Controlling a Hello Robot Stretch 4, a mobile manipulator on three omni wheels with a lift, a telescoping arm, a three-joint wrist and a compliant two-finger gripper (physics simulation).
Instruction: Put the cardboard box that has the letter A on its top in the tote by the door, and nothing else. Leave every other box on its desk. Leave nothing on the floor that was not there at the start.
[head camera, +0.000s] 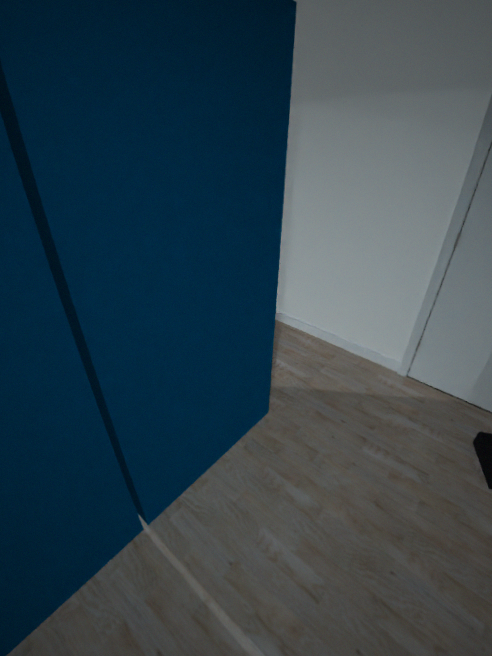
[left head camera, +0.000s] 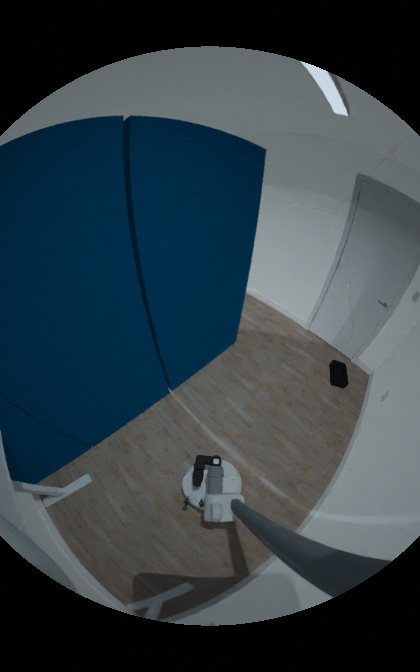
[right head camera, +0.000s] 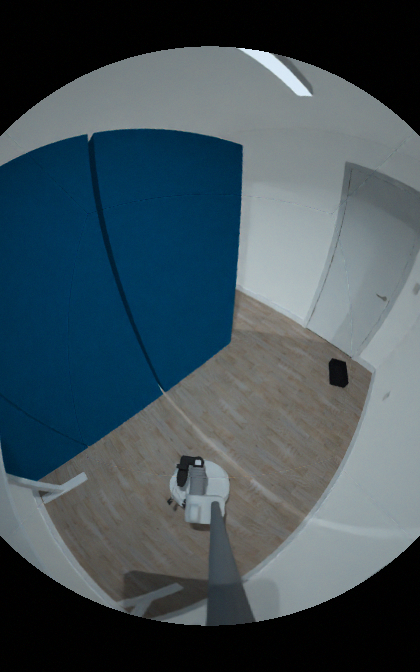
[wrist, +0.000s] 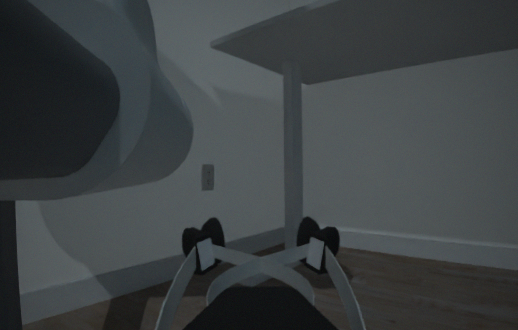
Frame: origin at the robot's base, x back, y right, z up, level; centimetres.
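Where they show: gripper, fingertip midpoint: (wrist: 260, 235).
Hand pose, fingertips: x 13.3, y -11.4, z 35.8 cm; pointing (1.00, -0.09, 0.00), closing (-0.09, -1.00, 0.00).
Note:
After its pixels a point has its place.
The black tote (head camera: 485, 456) {x -103.3, y 137.9, z 4.1 cm} (left head camera: 338, 374) (right head camera: 338, 372) stands on the floor near the door, at the right edge of the head view and right of centre in both side head views. My gripper (wrist: 260, 235) {x 13.3, y -11.4, z 35.8 cm} (left head camera: 194, 502) is open, its two fingertips wide apart with no thing between them. In the wrist view it points at a room corner under a desk (wrist: 380, 47) {x 103.6, y -68.8, z 89.8 cm}, seen from below. The gripper is far from the tote. No cardboard box and no letter A show in these views; the desk's top surface is hidden in the wrist view.
A tall blue partition (head camera: 185, 238) {x -109.3, y -13.2, z 121.5 cm} (left head camera: 195, 250) (right head camera: 170, 250) stands ahead and to the left. The grey door (left head camera: 375, 270) (right head camera: 372, 260) is beyond its right end. White desk feet (left head camera: 70, 490) (right head camera: 65, 487) stand at the lower left. A desk leg (wrist: 293, 150) {x 122.9, y -35.8, z 48.9 cm} stands near the corner.

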